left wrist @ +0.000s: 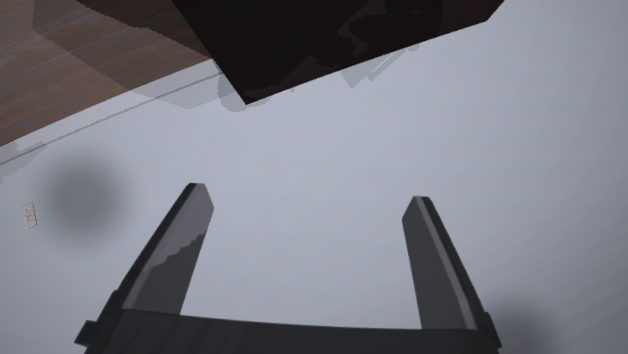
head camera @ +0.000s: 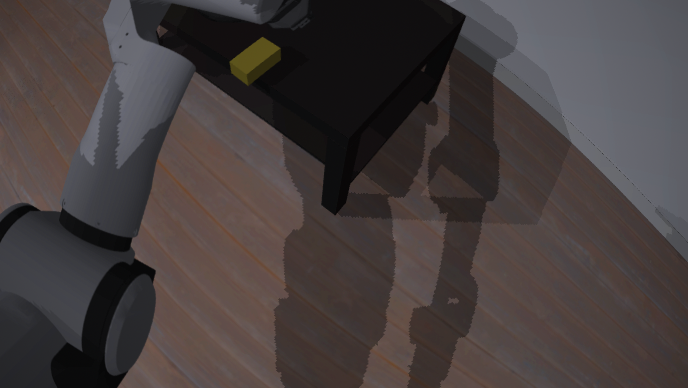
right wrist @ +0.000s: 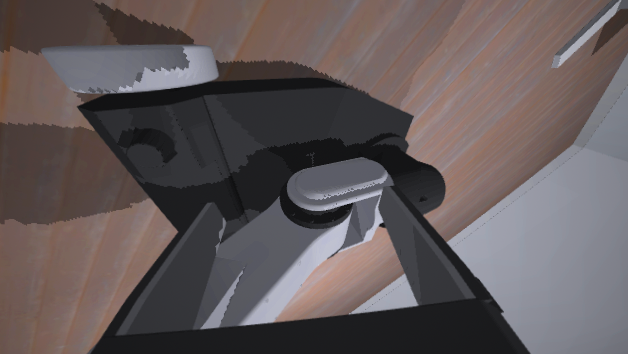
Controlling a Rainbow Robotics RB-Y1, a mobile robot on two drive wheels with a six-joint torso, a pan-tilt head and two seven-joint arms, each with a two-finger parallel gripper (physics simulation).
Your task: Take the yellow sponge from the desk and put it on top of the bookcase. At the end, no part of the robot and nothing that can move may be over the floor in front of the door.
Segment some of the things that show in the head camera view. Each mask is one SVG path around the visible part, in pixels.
A yellow sponge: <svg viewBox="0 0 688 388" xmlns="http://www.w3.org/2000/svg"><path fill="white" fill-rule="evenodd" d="M264 37L261 37L230 61L231 73L248 86L281 60L281 48Z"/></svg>
